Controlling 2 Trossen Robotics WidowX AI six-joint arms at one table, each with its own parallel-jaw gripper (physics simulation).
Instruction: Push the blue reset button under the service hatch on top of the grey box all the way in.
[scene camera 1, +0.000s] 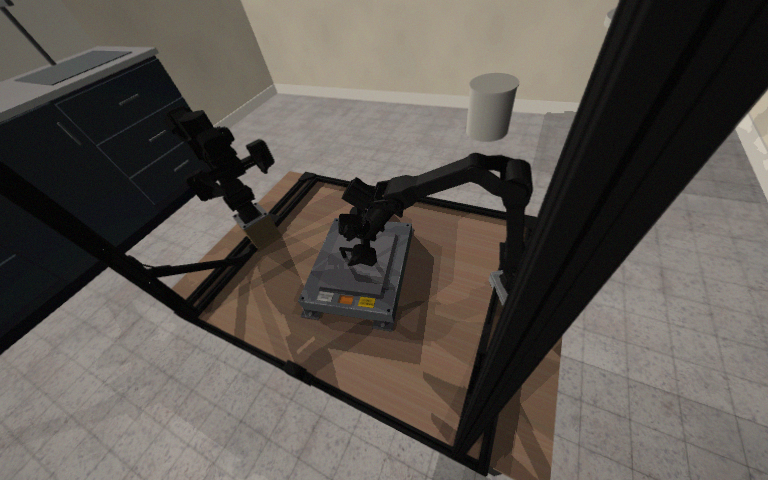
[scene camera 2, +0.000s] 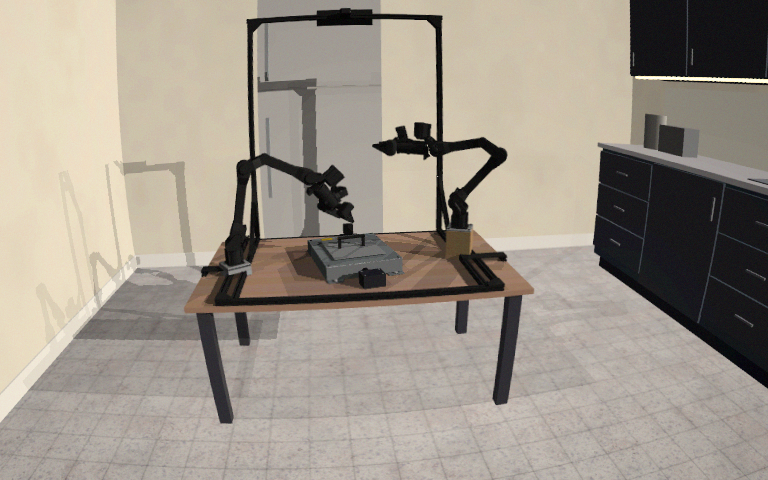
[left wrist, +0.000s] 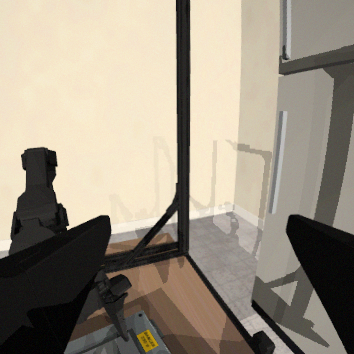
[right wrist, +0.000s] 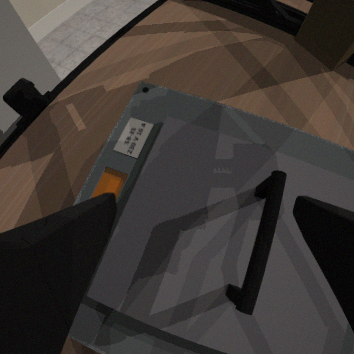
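The grey box (scene camera 1: 352, 309) (scene camera 2: 365, 267) (right wrist: 175, 98) sits mid-table. Its service hatch (scene camera 1: 335, 283) (right wrist: 200, 215) lies flat and closed, with a black bar handle (scene camera 2: 351, 237) (right wrist: 262, 245) standing up from it. The blue reset button does not show in any view; the hatch covers the area under it. My right gripper (scene camera 1: 356, 240) (scene camera 2: 350, 218) (right wrist: 206, 203) is open and empty, tilted down a little above the hatch; the handle shows between its fingers in the right wrist view, not gripped. My left gripper (scene camera 1: 235, 176) (scene camera 2: 377, 147) (left wrist: 199, 223) is open and empty, raised high and away from the box.
An orange label (scene camera 1: 346, 300) (right wrist: 109, 185) and a yellow label (scene camera 1: 366, 302) (left wrist: 147, 340) lie on the box rim. A black device (scene camera 2: 372, 277) stands close by the box. A brown block (scene camera 1: 261, 232) (scene camera 2: 458, 242) supports the left arm. Black frame bars surround the table.
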